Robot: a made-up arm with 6 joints. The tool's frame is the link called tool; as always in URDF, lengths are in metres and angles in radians.
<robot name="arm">
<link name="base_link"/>
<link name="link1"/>
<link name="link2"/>
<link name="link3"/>
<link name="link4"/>
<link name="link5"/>
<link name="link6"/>
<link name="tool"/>
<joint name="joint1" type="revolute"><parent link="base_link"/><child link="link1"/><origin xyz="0 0 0.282"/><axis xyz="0 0 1"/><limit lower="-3.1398" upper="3.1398" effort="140" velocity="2.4"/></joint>
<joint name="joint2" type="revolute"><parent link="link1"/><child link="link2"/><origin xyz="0 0 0"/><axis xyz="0 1 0"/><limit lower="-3.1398" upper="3.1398" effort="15" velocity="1.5"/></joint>
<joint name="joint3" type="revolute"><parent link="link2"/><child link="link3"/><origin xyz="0 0 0.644"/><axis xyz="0 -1 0"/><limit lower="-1.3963" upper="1.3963" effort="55" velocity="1.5"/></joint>
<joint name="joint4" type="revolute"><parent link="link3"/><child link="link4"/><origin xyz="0 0 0"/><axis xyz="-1 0 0"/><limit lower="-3.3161" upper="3.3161" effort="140" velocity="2.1"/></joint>
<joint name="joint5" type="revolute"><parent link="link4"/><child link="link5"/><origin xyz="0.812 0 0"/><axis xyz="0 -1 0"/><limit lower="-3.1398" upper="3.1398" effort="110" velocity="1.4"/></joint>
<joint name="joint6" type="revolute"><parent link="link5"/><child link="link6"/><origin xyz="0 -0.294 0"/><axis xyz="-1 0 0"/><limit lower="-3.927" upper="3.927" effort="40" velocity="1.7"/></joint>
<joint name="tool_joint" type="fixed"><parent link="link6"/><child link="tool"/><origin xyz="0 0 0"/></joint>
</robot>
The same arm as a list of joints. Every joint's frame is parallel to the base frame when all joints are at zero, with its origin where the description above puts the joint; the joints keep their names.
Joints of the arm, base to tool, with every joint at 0 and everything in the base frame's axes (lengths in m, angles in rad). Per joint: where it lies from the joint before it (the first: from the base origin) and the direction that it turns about. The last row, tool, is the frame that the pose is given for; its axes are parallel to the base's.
joint1: xyz 0.0000 0.0000 0.2820 axis +z
joint2: xyz 0.0000 0.0000 0.0000 axis +y
joint3: xyz 0.0000 0.0000 0.6440 axis -y
joint4: xyz 0.0000 0.0000 0.0000 axis -x
joint5: xyz 0.8120 0.0000 0.0000 axis -y
joint6: xyz 0.0000 -0.2940 0.0000 axis -x
tool: xyz 0.0000 0.0000 0.0000
Joint limits (rad, base to tool): -3.1398..3.1398 -3.1398..3.1398 -1.3963..1.3963 -3.3161..3.3161 -3.1398..3.1398 -3.9270..3.9270

